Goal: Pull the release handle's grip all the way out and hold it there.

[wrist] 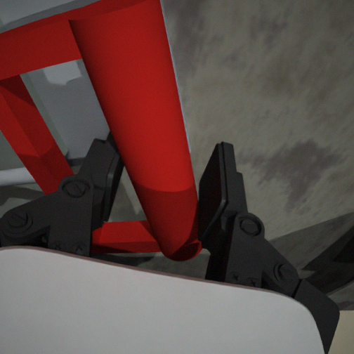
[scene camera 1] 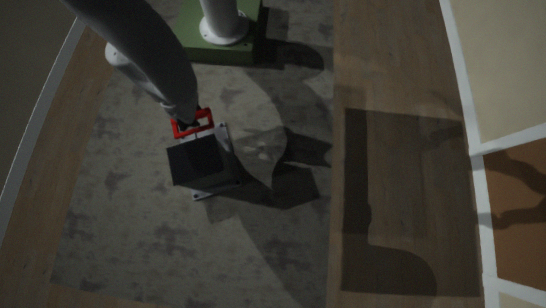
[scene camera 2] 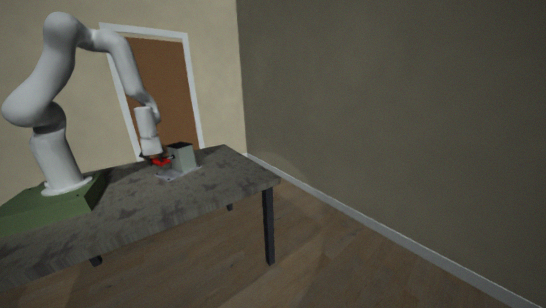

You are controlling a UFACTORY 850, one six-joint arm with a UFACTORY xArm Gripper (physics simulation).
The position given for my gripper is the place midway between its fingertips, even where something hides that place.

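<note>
My gripper (scene camera 1: 197, 118) is visible, and it also appears in the wrist view (wrist: 168, 152).
</note>
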